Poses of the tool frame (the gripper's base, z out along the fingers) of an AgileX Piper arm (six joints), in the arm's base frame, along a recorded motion.
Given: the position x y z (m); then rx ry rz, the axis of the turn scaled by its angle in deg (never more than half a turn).
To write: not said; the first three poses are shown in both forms.
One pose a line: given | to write
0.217, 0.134, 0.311, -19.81, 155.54, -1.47 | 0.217, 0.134, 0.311, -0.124, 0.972, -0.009, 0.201
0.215, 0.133, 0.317, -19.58, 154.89, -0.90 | 0.215, 0.133, 0.317, -0.123, 0.971, -0.006, 0.207
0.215, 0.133, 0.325, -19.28, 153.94, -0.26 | 0.215, 0.133, 0.325, -0.121, 0.969, -0.002, 0.215
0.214, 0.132, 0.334, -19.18, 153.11, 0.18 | 0.214, 0.132, 0.334, -0.121, 0.967, 0.001, 0.222
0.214, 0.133, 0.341, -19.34, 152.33, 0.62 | 0.214, 0.133, 0.341, -0.123, 0.966, 0.004, 0.229
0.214, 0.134, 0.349, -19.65, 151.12, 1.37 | 0.214, 0.134, 0.349, -0.125, 0.963, 0.009, 0.239
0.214, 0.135, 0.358, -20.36, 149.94, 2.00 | 0.214, 0.135, 0.358, -0.130, 0.960, 0.013, 0.248
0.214, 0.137, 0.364, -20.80, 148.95, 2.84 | 0.214, 0.137, 0.364, -0.134, 0.957, 0.018, 0.255
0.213, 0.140, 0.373, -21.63, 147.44, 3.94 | 0.213, 0.140, 0.373, -0.140, 0.953, 0.025, 0.267
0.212, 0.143, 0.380, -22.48, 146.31, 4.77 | 0.212, 0.143, 0.380, -0.146, 0.950, 0.031, 0.275
